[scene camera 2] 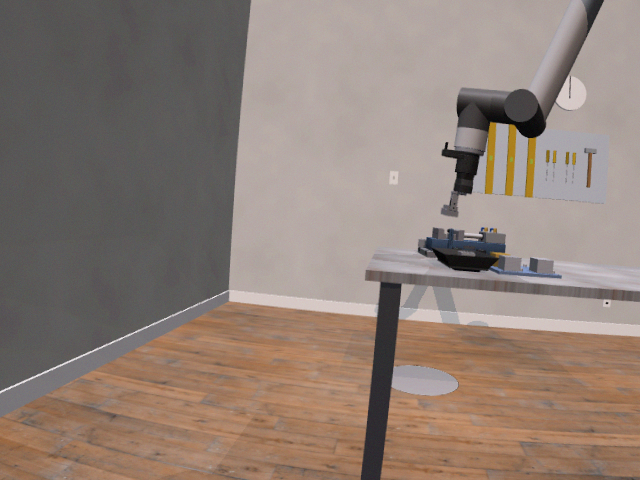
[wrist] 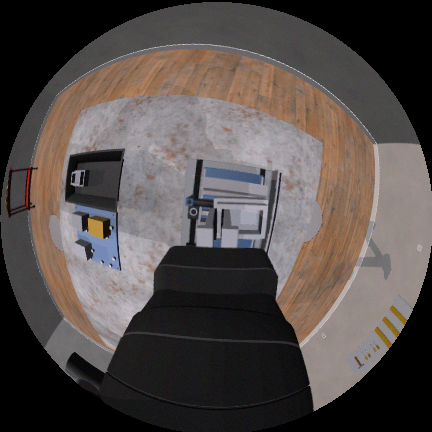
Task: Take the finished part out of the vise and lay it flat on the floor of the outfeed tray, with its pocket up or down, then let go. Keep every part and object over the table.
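Places are measured from the arm's base along level axes (x ahead, y left, z up), in centimetres.
Pixels of known places: gripper, fingertip midpoint: point(scene camera 2: 452, 210) point(wrist: 218, 217).
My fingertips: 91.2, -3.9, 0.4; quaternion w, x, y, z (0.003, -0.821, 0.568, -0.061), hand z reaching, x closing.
For each thing: its top centre in the pictures, then the offset to it from my fingertips, as dx, dy, dz.
- finished part, top centre: point(wrist: 244, 221) point(scene camera 2: 450, 204) +0.8, -2.2, +2.0
- vise, top centre: point(wrist: 231, 249) point(scene camera 2: 466, 229) -5.3, -4.8, -6.2
- small light grey object, top centre: point(wrist: 74, 177) -5.3, +37.9, -11.4
- blue plate, top centre: point(scene camera 2: 519, 268) point(wrist: 93, 236) -20.5, +29.5, -15.3
- yellow block, top centre: point(wrist: 94, 228) point(scene camera 2: 500, 253) -15.3, +25.9, -11.7
My gripper point(scene camera 2: 452, 205) point(wrist: 218, 217) is shut on a wall of the finished part point(scene camera 2: 448, 211) point(wrist: 248, 219), a light grey block with a rectangular pocket. The part hangs at the fingertips above the vise point(scene camera 2: 438, 242) point(wrist: 235, 186), with a gap below it in the scene view. In the wrist view its pocket shows just right of the fingers, over the vise; the fingers hide some of its left end. The outfeed tray point(scene camera 2: 467, 260) point(wrist: 107, 175) is black with sloping walls. It stands left of the vise in the wrist view and nearer the camera in the scene view.
A small light grey object point(wrist: 78, 178) sits inside the tray near its left wall. Beside the tray lies a blue plate point(scene camera 2: 526, 271) point(wrist: 107, 245) with grey blocks, pins and a yellow block point(wrist: 98, 227). The table edge point(scene camera 2: 496, 286) is close to the tray.
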